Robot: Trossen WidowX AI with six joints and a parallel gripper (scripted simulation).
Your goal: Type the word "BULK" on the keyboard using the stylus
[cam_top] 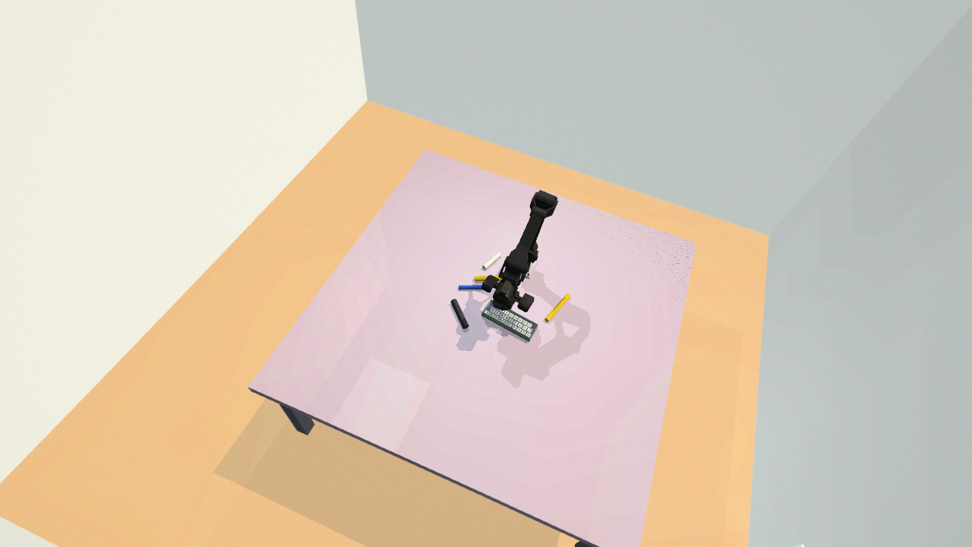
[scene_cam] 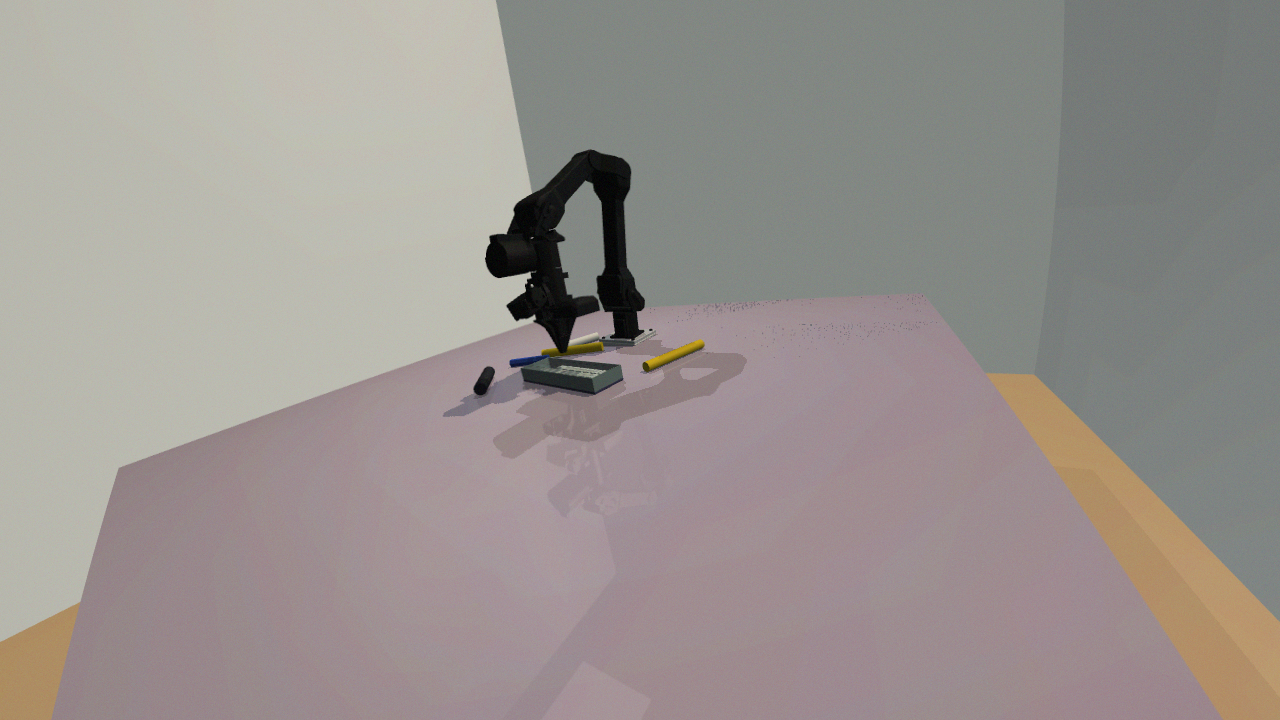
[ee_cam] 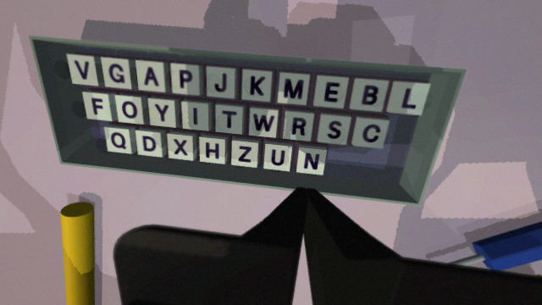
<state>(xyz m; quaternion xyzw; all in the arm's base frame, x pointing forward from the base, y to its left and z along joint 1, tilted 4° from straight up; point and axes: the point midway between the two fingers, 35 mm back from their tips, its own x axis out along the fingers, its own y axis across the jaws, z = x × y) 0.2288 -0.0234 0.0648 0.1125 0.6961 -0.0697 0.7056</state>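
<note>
Right now the blue stylus is 12 cm to the right of my gripper tip, 7 cm behind it and 3 cm below it. From my gripper tip the other things lie so: black cylinder: 15 cm to the right, 7 cm ahead, 3 cm below; white cylinder: 21 cm behind, 10 cm to the right, 3 cm below; grey stylus tip: 8 cm to the right, 8 cm behind, 3 cm below.
</note>
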